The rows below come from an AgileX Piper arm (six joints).
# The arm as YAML. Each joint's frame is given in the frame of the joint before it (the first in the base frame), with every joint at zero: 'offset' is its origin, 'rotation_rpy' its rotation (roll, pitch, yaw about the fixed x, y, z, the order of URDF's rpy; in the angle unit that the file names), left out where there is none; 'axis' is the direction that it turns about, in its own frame. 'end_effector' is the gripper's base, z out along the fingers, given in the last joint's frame.
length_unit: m
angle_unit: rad
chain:
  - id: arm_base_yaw
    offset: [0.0, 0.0, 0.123]
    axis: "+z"
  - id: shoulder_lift
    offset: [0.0, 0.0, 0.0]
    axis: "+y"
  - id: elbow
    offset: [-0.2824, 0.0, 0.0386]
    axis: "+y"
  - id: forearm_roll
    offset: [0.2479, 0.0, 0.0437]
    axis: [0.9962, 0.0, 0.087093]
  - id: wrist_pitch
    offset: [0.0, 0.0, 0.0]
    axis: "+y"
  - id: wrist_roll
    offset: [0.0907, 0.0, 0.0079]
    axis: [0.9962, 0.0, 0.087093]
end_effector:
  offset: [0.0, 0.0, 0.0]
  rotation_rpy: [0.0, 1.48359, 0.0]
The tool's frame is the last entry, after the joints.
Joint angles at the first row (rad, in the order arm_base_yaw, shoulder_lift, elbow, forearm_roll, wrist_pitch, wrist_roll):
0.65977, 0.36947, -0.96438, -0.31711, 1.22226, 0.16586
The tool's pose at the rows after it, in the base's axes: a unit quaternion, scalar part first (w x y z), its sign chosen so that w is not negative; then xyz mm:
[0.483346, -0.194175, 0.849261, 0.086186, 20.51, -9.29, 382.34]
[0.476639, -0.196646, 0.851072, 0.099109, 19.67, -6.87, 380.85]
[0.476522, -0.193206, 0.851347, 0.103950, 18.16, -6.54, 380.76]
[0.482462, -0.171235, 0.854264, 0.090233, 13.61, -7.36, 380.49]
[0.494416, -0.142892, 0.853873, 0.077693, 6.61, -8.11, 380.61]
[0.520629, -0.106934, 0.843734, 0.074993, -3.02, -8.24, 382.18]
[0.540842, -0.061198, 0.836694, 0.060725, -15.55, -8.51, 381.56]
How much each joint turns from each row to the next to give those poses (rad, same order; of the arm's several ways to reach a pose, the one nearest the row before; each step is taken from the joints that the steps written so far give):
-0.00004, -0.00641, 0.03361, 0.08239, 0.00112, 0.00315
0.00011, -0.00002, 0.00405, 0.02904, 0.00003, 0.00115
-0.01173, -0.00389, -0.00002, 0.01552, -0.00093, -0.00157
-0.09200, -0.01223, 0.00001, 0.03253, 0.00000, -0.03681
-0.10506, -0.02238, 0.00001, 0.03820, -0.00464, -0.03543
-0.09963, -0.03718, 0.00099, 0.04016, -0.02681, -0.01309
-0.11158, -0.04461, 0.00001, 0.02518, 0.00005, -0.00195

